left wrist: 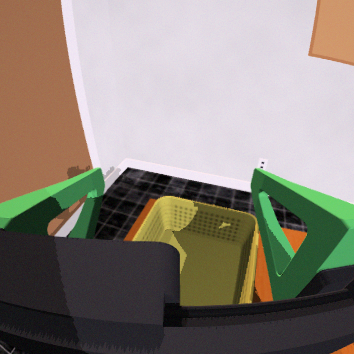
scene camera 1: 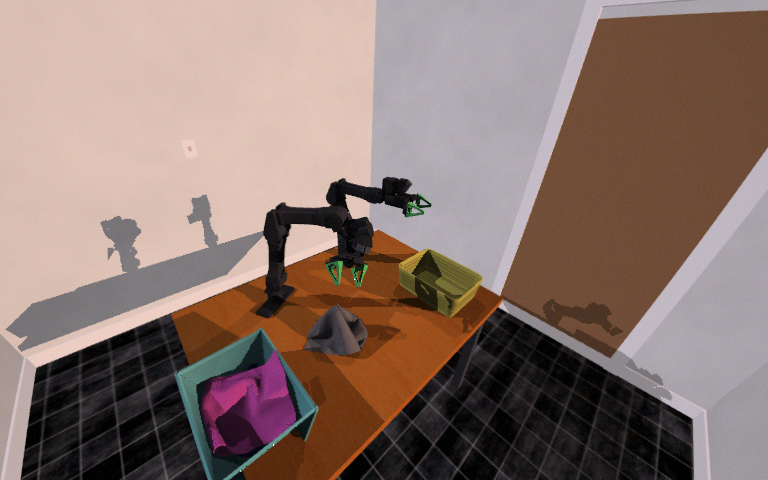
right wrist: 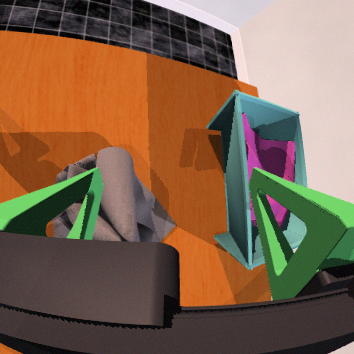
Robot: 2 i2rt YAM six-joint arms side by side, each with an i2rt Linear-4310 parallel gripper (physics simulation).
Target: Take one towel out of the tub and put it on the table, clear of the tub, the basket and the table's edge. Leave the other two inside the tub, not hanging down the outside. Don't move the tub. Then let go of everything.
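A grey towel (scene camera 1: pixel 336 333) (right wrist: pixel 116 200) lies crumpled on the table, between the tub and the basket and apart from both. Magenta cloth (scene camera 1: pixel 249 401) (right wrist: pixel 272 160) lies inside the teal tub (scene camera 1: pixel 303 393) (right wrist: pixel 235 190); I cannot tell whether it is one towel or two. None of it hangs down the outside that shows. My right gripper (scene camera 1: pixel 347 273) (right wrist: pixel 175 175) is open and empty, above the table behind the grey towel in the scene view. My left gripper (scene camera 1: pixel 420 205) (left wrist: pixel 177 175) is open and empty, raised high near the basket.
A yellow basket (scene camera 1: pixel 455 305) (left wrist: pixel 245 270) stands empty at the right end of the wooden table (scene camera 1: pixel 362 390) (right wrist: pixel 100 90), near its edge. The tub stands at the table's other end, at the lower left of the scene view. Dark tiled floor (scene camera 1: pixel 543 396) surrounds the table.
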